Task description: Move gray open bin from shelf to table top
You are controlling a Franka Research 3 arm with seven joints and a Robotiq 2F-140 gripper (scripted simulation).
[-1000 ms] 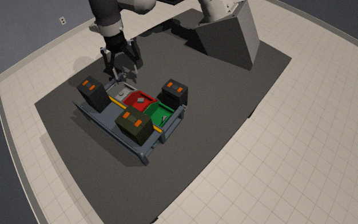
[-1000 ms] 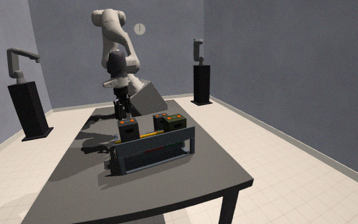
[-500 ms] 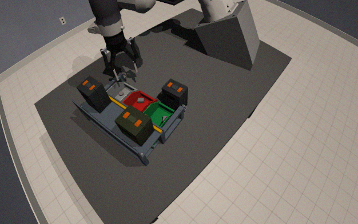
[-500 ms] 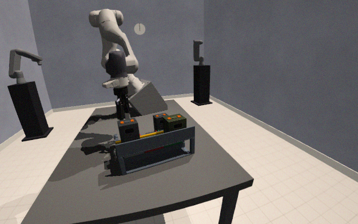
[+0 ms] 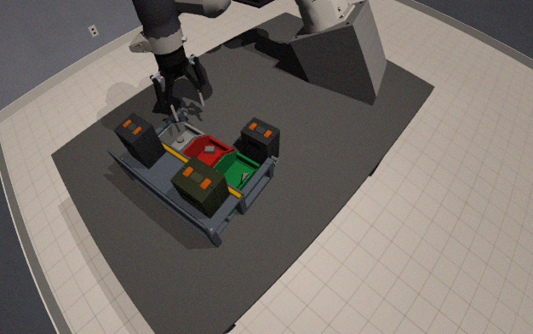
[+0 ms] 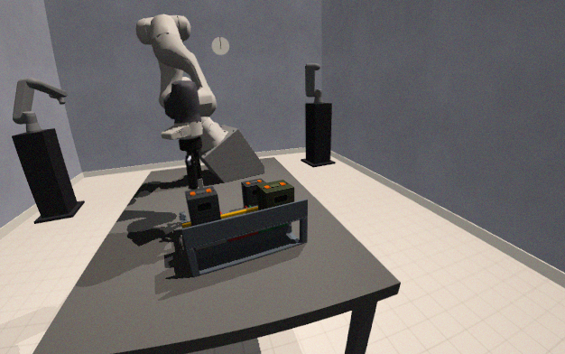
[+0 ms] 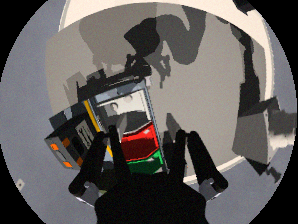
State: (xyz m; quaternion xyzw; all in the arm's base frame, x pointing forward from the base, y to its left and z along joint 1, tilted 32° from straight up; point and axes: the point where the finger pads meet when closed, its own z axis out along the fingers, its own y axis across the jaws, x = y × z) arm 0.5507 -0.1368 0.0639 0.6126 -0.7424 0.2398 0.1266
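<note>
The gray open bin is 80 mm ahead of my hand and 110 mm below it. The rest, counted from my hand: red bin: 70 mm ahead, 120 mm to the left, 110 mm below; then green bin: 70 mm ahead, 230 mm to the left, 110 mm below; then yellow rail: 130 mm ahead, 120 mm to the left, 40 mm below.
</note>
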